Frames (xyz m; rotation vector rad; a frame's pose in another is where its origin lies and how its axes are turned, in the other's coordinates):
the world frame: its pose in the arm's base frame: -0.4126 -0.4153 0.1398 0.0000 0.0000 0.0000
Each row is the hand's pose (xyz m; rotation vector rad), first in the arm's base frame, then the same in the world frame.
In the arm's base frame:
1: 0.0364 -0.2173 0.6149 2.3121 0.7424 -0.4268
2: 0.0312 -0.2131 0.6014 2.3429 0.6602 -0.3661
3: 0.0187 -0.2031 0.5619 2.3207 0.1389 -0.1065
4: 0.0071 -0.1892 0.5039 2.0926 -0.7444 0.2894
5: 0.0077 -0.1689 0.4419 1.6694 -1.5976 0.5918
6: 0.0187 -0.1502 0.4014 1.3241 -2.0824 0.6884
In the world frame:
1: 0.4490 0.1980 0.4751 2.3121 0.7424 -0.4268
2: 0.4438 0.2022 0.4616 2.3429 0.6602 -0.3661
3: 0.4313 0.2122 0.4221 2.3207 0.1389 -0.1065
4: 0.4197 0.2261 0.3641 2.0926 -0.7444 0.2894
5: 0.4203 0.2464 0.3021 1.6694 -1.5976 0.5918
6: 0.4313 0.2651 0.2616 1.3241 -2.0824 0.6884

